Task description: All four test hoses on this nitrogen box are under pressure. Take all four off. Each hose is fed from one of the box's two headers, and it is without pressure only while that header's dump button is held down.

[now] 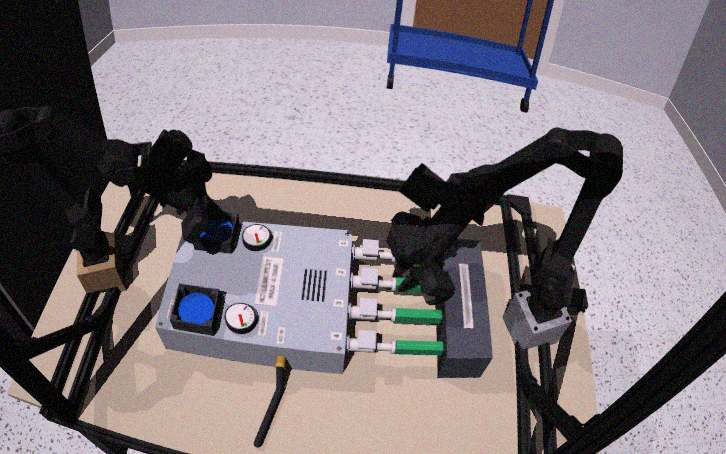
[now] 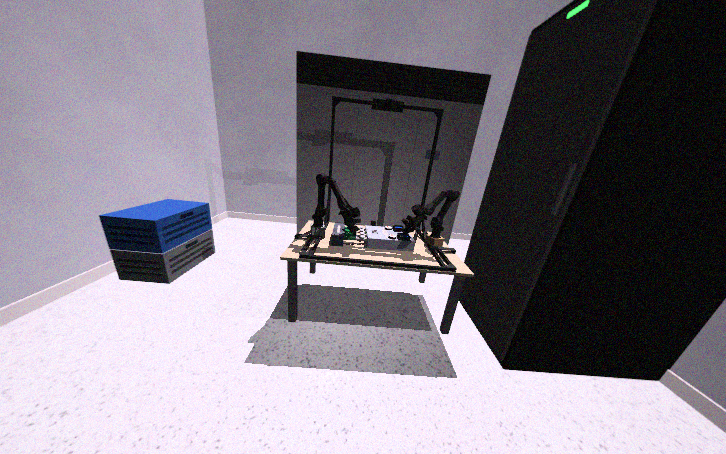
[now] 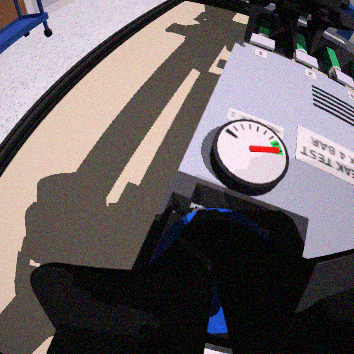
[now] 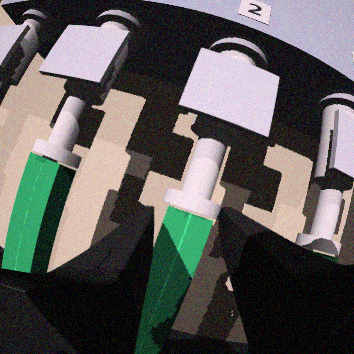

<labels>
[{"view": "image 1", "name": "my left gripper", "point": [223,216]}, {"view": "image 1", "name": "my right gripper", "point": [396,283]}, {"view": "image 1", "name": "green hose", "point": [405,315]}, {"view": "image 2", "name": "grey nitrogen box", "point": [376,237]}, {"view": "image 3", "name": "my left gripper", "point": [206,218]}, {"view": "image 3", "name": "my right gripper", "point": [300,52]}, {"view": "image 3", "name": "grey nitrogen box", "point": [261,98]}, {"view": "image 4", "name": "my right gripper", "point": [186,216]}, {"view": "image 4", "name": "grey nitrogen box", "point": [303,50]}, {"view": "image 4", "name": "green hose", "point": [44,185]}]
</labels>
